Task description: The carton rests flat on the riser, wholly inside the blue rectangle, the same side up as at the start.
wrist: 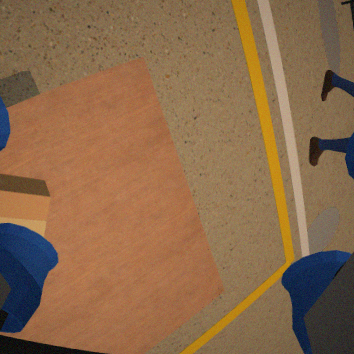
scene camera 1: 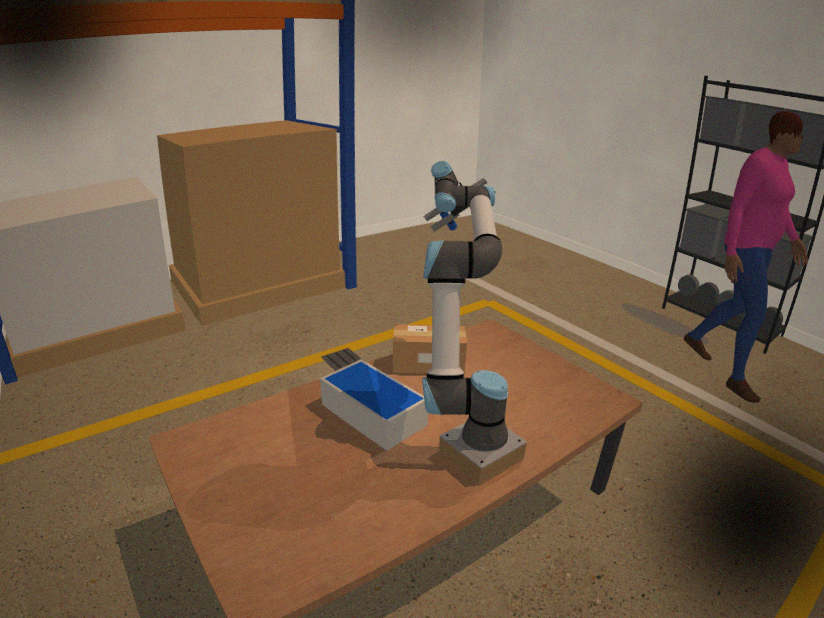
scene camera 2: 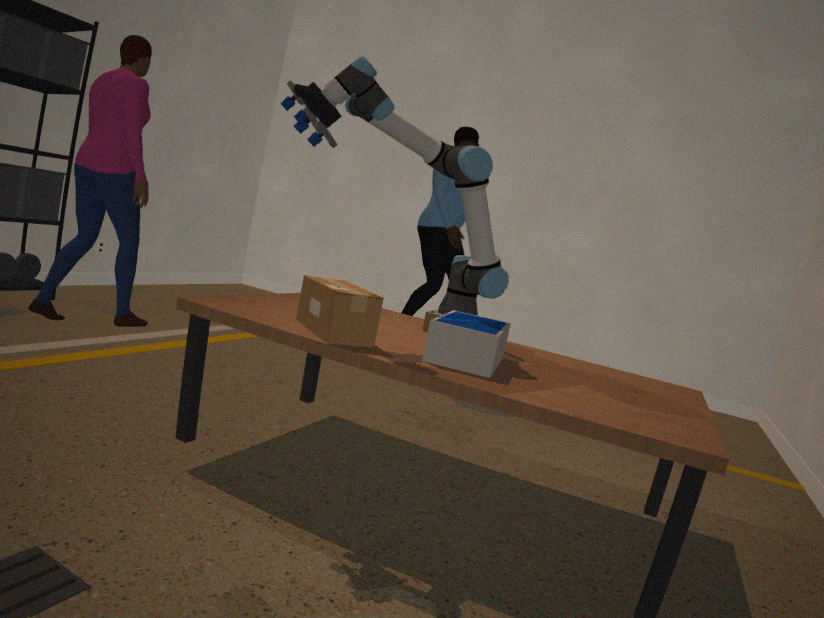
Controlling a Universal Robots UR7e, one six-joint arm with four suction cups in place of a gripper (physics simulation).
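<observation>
A brown cardboard carton stands flat on the table beside the riser, with a white label on top and one on a side. The arm hides part of it in scene camera 1. The riser is a white box on the table. A blue rectangle covers most of its top; the carton is off it. My gripper is tilted high in the air, well above the carton and off to its side. Its blue suction cups touch nothing, and it is open.
The wooden table bears the arm's base. A person in pink walks beyond the table near a shelf. A person in light blue is behind the arm. Large boxes stand beyond the table.
</observation>
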